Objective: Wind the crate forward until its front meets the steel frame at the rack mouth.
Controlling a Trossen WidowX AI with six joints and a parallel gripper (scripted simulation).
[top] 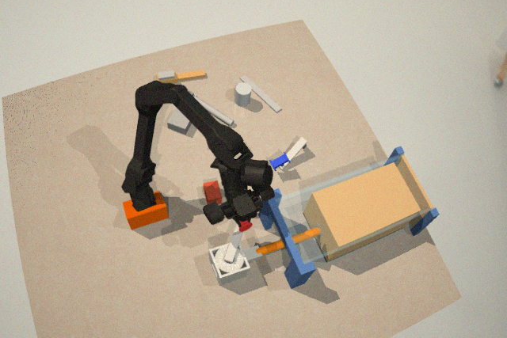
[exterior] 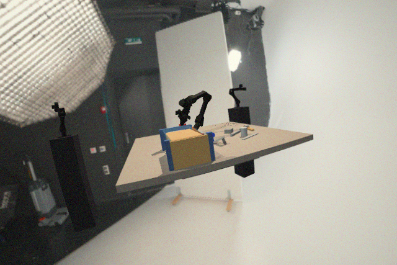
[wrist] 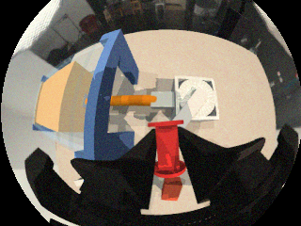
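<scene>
My gripper tip is 30 mm past the red-knobbed winch handle, 10 mm to the left of it and 40 mm above it. Also, from my gripper tip: hand winch (90 mm behind, 60 mm to the right, 120 mm below); blue steel frame (80 mm ahead, 80 mm to the right, 40 mm below); red knob (20 mm to the left, 20 mm below).
</scene>
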